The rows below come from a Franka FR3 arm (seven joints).
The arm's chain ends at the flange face. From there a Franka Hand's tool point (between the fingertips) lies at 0.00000 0.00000 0.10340 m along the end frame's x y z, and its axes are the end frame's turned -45 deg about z.
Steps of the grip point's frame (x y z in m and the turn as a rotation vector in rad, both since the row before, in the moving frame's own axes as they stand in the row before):
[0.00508 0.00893 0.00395 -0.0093 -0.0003 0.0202]
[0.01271 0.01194 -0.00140 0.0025 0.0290 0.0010]
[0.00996 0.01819 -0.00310 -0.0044 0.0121 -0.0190]
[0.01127 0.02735 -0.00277 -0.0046 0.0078 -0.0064]
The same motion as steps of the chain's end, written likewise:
[0.00926 0.00201 0.00395 -0.0068 0.0064 0.0202]
[0.01549 0.00176 -0.00136 0.0223 0.0187 0.0010]
[0.01870 0.00639 -0.00309 0.0054 0.0117 -0.0190]
[0.02640 0.01161 -0.00277 0.0023 0.0088 -0.0064]

